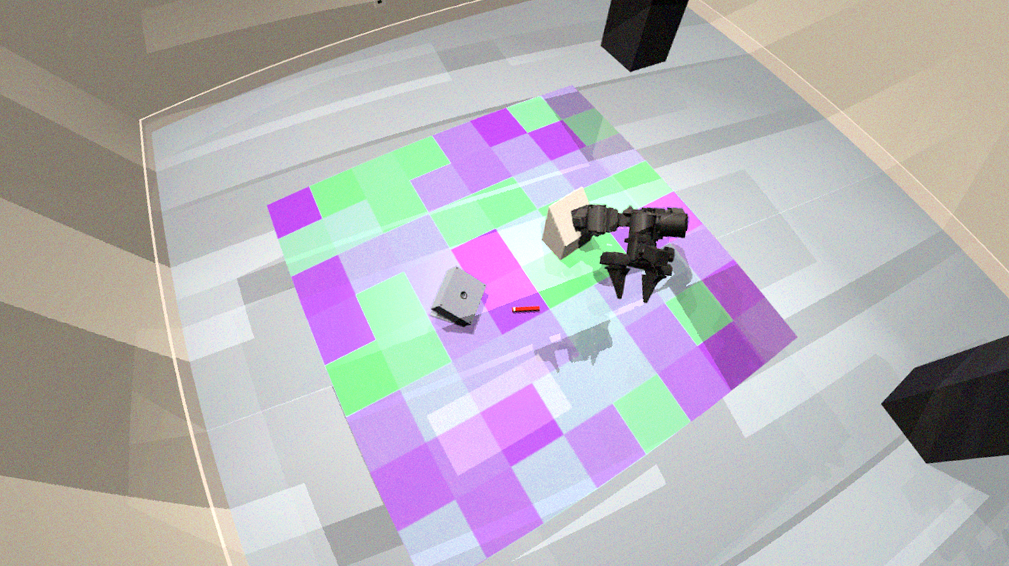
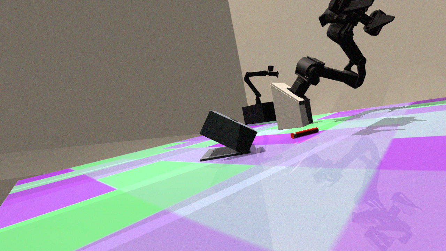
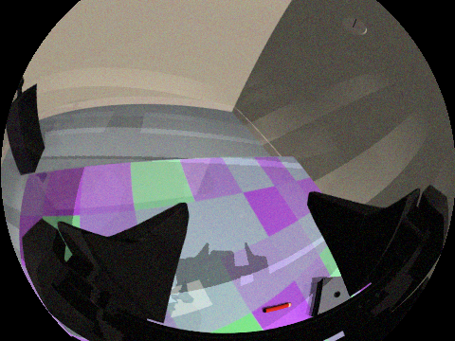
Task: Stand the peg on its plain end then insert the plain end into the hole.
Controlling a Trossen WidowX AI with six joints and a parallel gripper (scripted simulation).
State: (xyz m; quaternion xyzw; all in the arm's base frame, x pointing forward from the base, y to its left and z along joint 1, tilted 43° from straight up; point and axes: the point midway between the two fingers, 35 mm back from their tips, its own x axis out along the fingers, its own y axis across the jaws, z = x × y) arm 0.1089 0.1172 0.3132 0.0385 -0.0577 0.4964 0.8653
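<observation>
The peg is 270 mm below my gripper tip, 200 mm to the right of it and 170 mm ahead of it. From my gripper tip the other things lie so: sloped panel 310 mm ahead, 300 mm to the right, 220 mm below.
</observation>
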